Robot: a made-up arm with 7 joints. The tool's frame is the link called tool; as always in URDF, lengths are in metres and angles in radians. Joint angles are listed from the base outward.
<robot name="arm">
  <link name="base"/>
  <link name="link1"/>
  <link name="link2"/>
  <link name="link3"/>
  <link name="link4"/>
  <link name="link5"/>
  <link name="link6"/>
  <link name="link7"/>
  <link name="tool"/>
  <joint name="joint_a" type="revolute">
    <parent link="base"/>
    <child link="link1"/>
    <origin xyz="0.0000 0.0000 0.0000" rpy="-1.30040 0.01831 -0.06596"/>
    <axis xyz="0 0 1"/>
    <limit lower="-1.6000" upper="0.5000"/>
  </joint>
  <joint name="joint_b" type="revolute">
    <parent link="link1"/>
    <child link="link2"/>
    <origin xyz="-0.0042 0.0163 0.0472" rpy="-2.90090 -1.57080 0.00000"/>
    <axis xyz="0 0 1"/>
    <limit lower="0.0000" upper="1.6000"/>
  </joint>
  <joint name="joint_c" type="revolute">
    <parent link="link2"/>
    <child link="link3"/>
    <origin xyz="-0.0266 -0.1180 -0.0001" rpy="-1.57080 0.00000 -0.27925"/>
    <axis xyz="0 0 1"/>
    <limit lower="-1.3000" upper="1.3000"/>
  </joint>
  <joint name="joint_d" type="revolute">
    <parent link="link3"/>
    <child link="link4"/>
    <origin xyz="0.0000 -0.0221 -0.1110" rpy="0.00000 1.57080 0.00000"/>
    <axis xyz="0 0 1"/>
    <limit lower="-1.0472" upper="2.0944"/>
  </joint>
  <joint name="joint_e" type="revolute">
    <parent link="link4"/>
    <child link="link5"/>
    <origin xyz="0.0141 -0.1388 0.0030" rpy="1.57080 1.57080 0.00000"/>
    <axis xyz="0 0 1"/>
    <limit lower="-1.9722" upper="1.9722"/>
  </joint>
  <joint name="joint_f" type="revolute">
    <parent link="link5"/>
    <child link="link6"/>
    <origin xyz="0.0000 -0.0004 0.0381" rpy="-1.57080 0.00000 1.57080"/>
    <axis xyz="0 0 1"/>
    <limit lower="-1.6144" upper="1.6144"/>
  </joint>
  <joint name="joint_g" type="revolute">
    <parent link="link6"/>
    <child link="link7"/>
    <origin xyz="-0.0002 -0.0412 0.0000" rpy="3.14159 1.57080 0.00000"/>
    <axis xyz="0 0 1"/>
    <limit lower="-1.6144" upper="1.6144"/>
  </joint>
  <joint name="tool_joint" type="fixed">
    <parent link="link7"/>
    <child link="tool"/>
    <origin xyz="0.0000 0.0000 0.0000" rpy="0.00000 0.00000 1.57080"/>
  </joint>
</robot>
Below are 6 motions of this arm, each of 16 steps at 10 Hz.
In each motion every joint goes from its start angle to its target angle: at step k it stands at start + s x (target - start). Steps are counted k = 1, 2, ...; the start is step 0. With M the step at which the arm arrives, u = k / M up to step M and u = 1 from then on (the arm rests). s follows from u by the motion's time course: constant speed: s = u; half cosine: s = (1 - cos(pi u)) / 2; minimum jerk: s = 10 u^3 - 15 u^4 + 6 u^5.
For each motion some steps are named. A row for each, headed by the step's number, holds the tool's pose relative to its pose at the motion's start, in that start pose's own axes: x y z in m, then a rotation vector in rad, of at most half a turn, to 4 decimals.
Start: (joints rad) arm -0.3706 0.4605 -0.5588 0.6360 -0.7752 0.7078 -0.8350
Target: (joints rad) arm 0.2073 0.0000 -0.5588 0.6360 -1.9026 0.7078 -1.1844
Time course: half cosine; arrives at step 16
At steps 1, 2, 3, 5, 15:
1: 0.0020 -0.0003 -0.0023 -0.0109 -0.0046 -0.0148
2: 0.0080 -0.0011 -0.0091 -0.0432 -0.0187 -0.0585
3: 0.0175 -0.0030 -0.0200 -0.0962 -0.0430 -0.1286
5: 0.0444 -0.0113 -0.0520 -0.2577 -0.1263 -0.3316
15: 0.1515 -0.1131 -0.1899 -1.1781 -0.9359 -1.2253

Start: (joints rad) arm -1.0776 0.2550 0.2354 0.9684 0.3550 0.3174 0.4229
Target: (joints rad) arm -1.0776 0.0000 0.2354 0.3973 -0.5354 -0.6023 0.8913
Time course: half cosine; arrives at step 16
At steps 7, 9, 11, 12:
7: -0.0310 -0.0094 0.0618 -0.6518 -0.2985 0.0853
9: -0.0495 -0.0051 0.0865 -0.9984 -0.3742 0.1429
11: -0.0674 0.0029 0.1046 -1.3303 -0.3953 0.2008
12: -0.0748 0.0071 0.1107 -1.4718 -0.3887 0.2257

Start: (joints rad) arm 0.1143 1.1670 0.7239 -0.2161 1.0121 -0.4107 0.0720
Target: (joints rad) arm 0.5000 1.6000 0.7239 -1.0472 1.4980 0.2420 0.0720
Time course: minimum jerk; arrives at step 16
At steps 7, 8, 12, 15, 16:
7: 0.0198 0.0622 0.0304 0.3557 -0.1050 0.1489
8: 0.0223 0.0797 0.0444 0.4396 -0.1390 0.2246
12: 0.0125 0.1344 0.0991 0.6043 -0.2553 0.5714
15: 0.0050 0.1472 0.1124 0.6101 -0.2828 0.6760
16: 0.0048 0.1475 0.1127 0.6101 -0.2833 0.6784

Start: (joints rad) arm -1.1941 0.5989 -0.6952 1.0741 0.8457 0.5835 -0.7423
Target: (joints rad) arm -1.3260 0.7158 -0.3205 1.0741 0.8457 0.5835 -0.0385
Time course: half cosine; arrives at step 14
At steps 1, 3, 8, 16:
1: -0.0003 0.0011 -0.0009 -0.0055 -0.0009 0.0094
3: -0.0026 0.0094 -0.0079 -0.0485 -0.0062 0.0822
8: -0.0165 0.0487 -0.0470 -0.2775 0.0047 0.4619
16: -0.0290 0.0741 -0.0798 -0.4588 0.0595 0.7520

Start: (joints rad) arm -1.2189 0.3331 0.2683 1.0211 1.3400 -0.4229 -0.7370
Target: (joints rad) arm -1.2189 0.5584 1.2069 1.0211 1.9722 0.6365 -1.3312
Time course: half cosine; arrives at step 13
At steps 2, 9, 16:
2: -0.0058 0.0002 -0.0130 -0.0657 0.0722 -0.0219
9: -0.1023 -0.0462 -0.1473 -1.1420 0.6990 -0.2901
16: -0.1326 -0.0729 -0.1700 -1.5232 0.7675 -0.3448

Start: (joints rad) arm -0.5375 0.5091 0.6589 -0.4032 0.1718 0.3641 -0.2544
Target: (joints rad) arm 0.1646 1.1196 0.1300 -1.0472 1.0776 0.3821 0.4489
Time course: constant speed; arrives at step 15
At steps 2, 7, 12, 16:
2: -0.0103 0.0001 0.0137 0.2305 -0.0411 0.0478
7: -0.0433 -0.0153 0.0427 0.7050 -0.2888 0.1204
12: -0.0897 -0.0371 0.0632 0.9559 -0.6923 0.1226
16: -0.1226 -0.0455 0.0745 0.9697 -0.9615 0.1007

